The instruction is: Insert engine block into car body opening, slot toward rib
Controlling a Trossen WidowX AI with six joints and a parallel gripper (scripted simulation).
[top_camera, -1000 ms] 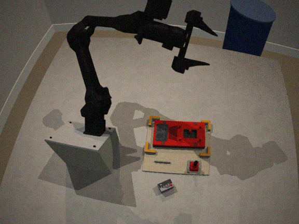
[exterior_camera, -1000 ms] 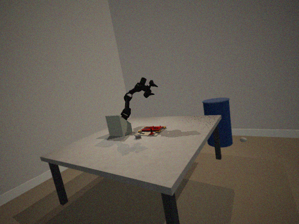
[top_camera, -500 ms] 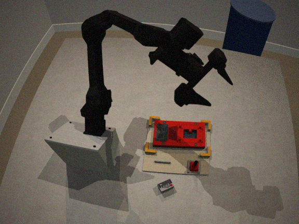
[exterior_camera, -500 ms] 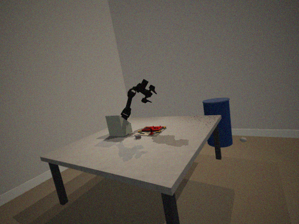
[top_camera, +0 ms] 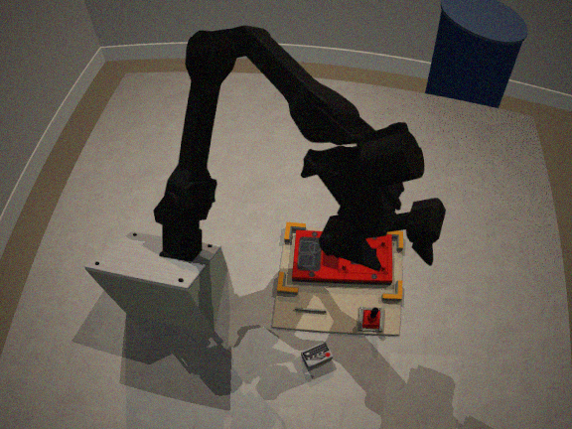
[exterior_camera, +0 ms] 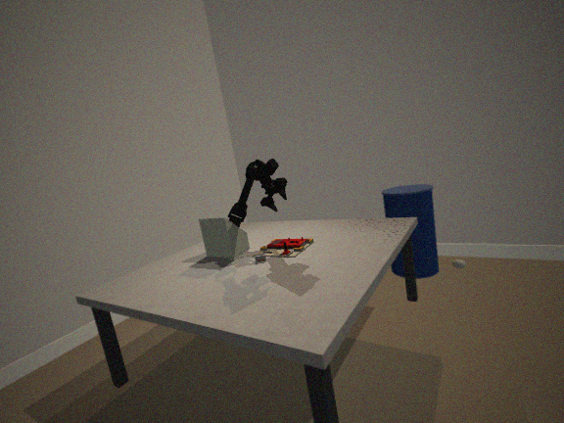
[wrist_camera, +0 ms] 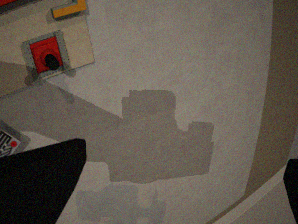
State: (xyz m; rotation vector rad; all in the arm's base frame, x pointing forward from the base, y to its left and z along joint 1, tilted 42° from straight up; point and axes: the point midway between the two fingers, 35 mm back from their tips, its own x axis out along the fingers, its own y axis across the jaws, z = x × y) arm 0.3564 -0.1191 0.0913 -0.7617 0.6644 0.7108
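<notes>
Now: the engine block 120 mm behind my gripper tip, 80 mm to the right of it and 240 mm below it.
</notes>
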